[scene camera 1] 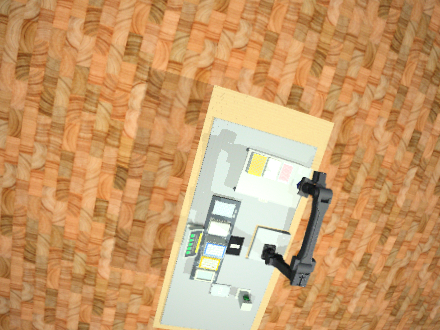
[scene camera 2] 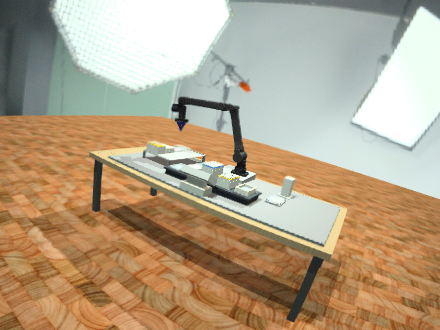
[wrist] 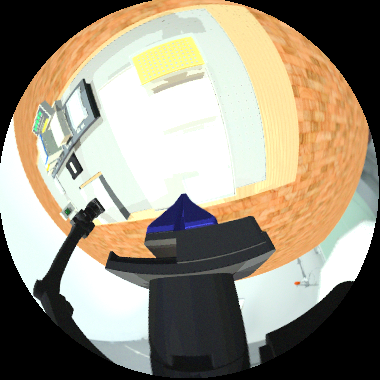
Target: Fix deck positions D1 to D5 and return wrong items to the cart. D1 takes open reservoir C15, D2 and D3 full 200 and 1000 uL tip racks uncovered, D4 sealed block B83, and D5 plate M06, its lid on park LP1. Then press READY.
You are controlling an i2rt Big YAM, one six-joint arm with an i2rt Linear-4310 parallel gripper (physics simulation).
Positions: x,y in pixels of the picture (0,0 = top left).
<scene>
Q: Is my gripper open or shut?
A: Shut.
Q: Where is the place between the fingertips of my gripper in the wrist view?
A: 184,196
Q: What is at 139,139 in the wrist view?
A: A cart tray.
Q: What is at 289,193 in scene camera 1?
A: A cart tray.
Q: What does my gripper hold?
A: Nothing.
</scene>
